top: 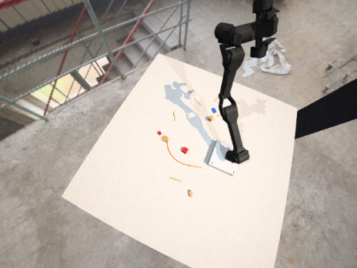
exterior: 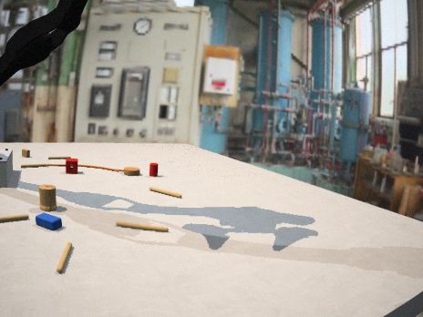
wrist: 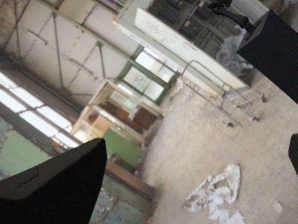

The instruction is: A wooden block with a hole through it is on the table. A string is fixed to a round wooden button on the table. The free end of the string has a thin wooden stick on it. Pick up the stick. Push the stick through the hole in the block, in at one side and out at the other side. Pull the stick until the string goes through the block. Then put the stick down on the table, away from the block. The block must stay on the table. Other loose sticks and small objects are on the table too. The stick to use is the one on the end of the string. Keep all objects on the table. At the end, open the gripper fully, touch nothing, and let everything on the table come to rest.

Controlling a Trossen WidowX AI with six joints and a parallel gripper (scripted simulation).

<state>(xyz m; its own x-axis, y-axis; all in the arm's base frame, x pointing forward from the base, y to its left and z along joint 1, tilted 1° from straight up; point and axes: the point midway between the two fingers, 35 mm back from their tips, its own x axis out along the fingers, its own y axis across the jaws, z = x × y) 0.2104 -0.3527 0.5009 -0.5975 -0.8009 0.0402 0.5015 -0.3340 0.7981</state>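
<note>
The red block lies 8 cm ahead of my gripper tip, 48 cm to the left of it and 55 cm below it. Round my gripper tip: round wooden button (24 cm ahead, 47 cm to the left, 55 cm below); then blue block (4 cm ahead, 9 cm to the left, 55 cm below); then wooden cylinder (4 cm ahead, 18 cm to the left, 54 cm below).
</note>
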